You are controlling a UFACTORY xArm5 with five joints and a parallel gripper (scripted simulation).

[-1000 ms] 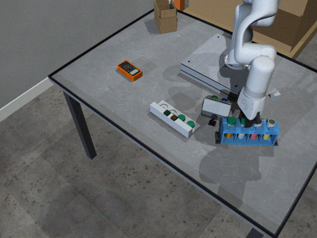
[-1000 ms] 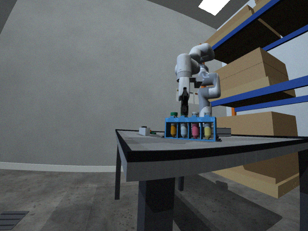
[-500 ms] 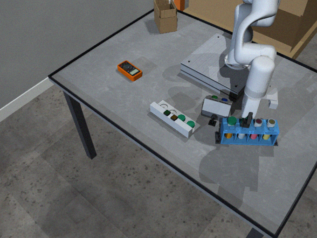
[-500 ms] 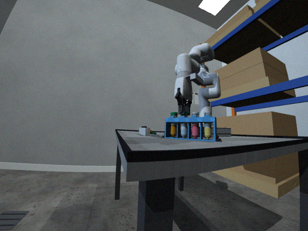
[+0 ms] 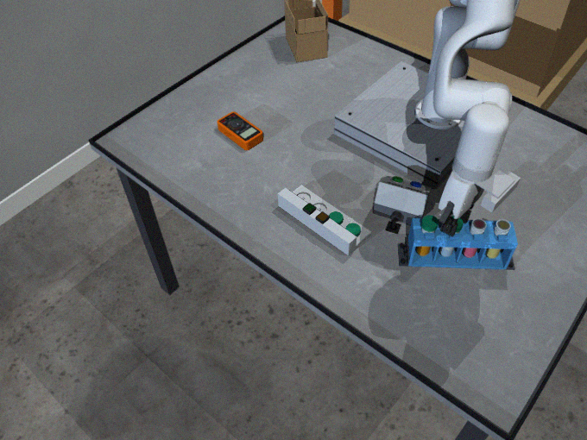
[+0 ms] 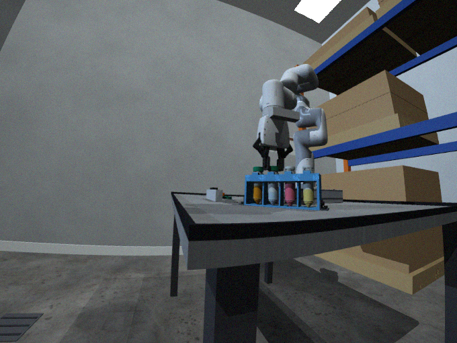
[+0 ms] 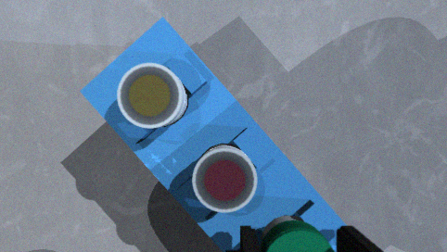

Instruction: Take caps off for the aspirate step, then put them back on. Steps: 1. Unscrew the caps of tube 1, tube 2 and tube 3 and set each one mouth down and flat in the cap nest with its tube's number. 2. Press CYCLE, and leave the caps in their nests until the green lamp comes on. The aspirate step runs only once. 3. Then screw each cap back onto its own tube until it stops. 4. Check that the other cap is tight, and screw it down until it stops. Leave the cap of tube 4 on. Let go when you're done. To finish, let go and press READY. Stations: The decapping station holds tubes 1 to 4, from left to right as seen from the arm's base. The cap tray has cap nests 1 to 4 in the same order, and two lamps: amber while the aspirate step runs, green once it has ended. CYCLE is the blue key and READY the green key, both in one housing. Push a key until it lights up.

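Right now my hand is 10 mm above the threaded neck. The rest, counted from my hand: green key: 190 mm to the right, 80 mm behind, 60 mm below; then blue key: 140 mm to the right, 90 mm behind, 60 mm below; then key housing: 160 mm to the right, 80 mm below, 70 mm behind.
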